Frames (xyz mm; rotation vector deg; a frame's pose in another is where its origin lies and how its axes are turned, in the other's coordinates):
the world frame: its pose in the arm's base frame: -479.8 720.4 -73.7 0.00 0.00 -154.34
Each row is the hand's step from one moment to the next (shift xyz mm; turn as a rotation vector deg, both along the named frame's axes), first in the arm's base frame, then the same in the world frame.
Working: the arm's base frame: its pose in the world frame: -120.5 857.1 73.7 0.00 0.00 154.34

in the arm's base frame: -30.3 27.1 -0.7 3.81 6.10 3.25
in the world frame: 15.6 -37.5 -0.7 -6.08 -3.85 3.25
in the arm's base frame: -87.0 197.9 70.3 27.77 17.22 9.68
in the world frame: -7.3 -216.1 70.3 -32.49 -3.50 9.68
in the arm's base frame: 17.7 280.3 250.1 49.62 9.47 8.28
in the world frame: -137.3 -245.0 250.1 -48.83 12.95 8.28
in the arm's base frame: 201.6 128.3 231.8 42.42 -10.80 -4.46
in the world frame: -237.3 -28.3 231.8 -33.56 28.10 -4.46
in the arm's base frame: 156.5 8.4 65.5 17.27 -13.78 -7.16
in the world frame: -144.7 60.2 65.5 -9.60 19.90 -7.16
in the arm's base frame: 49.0 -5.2 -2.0 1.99 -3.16 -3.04
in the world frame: -41.9 25.9 -2.0 -0.43 3.71 -3.04
